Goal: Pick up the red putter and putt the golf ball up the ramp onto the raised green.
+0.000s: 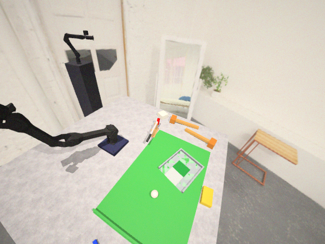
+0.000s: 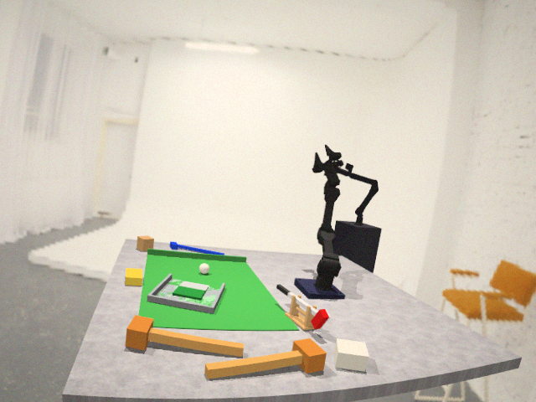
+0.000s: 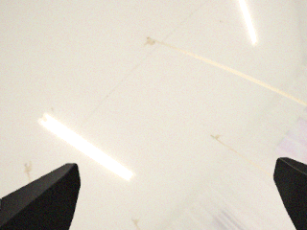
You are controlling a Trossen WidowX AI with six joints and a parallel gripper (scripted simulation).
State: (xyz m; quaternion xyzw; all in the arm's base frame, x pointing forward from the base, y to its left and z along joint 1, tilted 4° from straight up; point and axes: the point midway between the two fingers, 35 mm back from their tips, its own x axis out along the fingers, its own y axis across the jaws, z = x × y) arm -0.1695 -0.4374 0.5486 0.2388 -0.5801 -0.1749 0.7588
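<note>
Now: gripper tip 640 mm to the right of the red putter, 560 mm above it and 440 mm short of it. Round my gripper tip: blue putter (600 mm below, 550 mm ahead, 180 mm to the right); then white golf ball (610 mm ahead, 590 mm below, 170 mm to the left); then green mat (640 mm ahead, 620 mm below, 300 mm to the left).
</note>
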